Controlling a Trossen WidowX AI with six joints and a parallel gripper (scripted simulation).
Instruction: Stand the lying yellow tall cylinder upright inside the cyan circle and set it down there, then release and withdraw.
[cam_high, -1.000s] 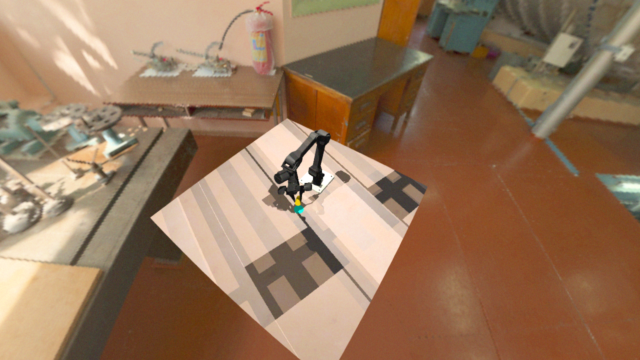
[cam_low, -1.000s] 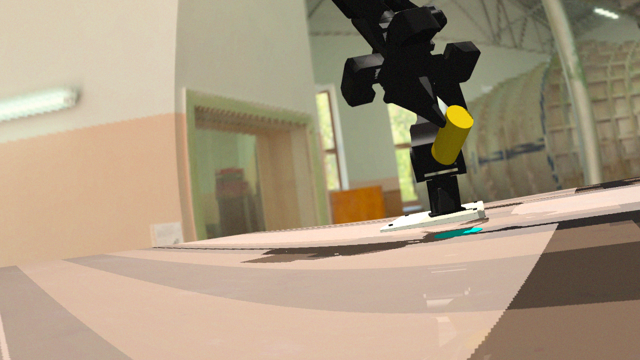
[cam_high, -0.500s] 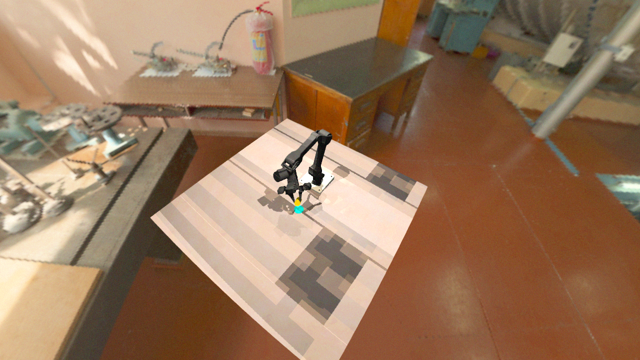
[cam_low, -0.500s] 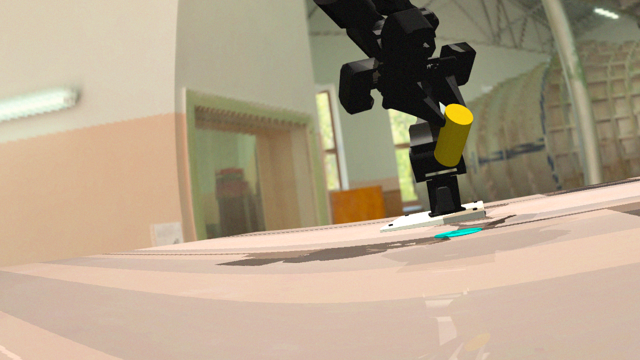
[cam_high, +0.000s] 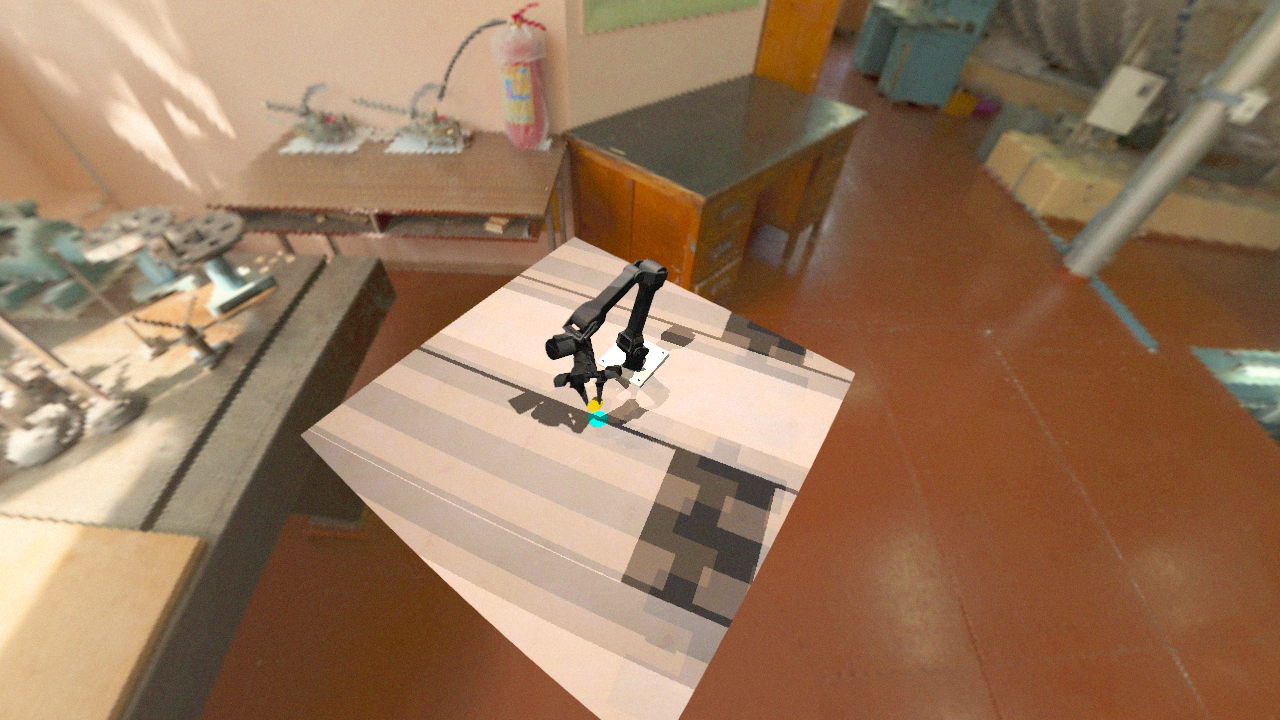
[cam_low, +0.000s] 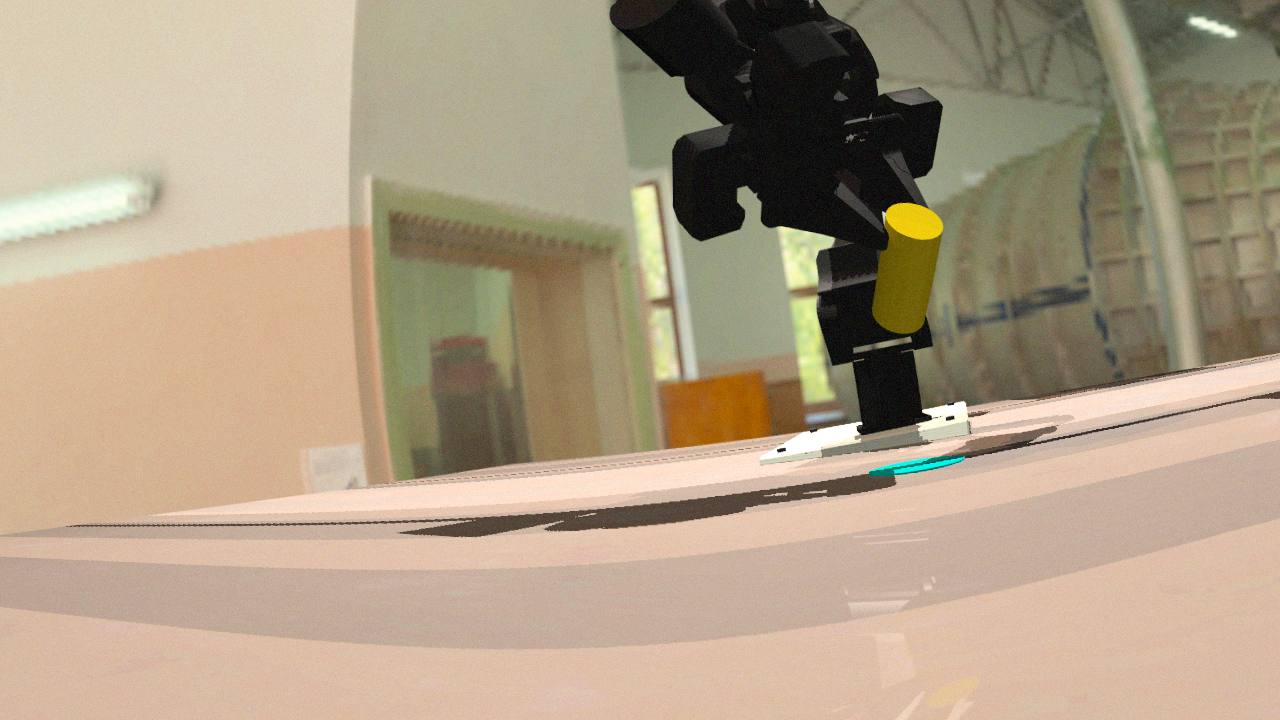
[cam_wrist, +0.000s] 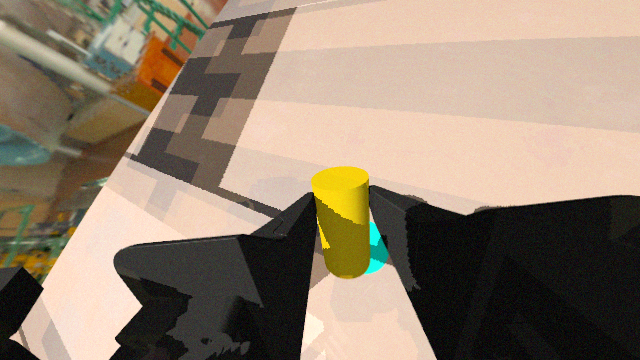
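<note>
Right now my gripper tip is 12 cm above the cyan circle, 4 cm past it and 1 cm to the left of it. Round my gripper tip: yellow cylinder (2 cm below, 1 cm behind).
</note>
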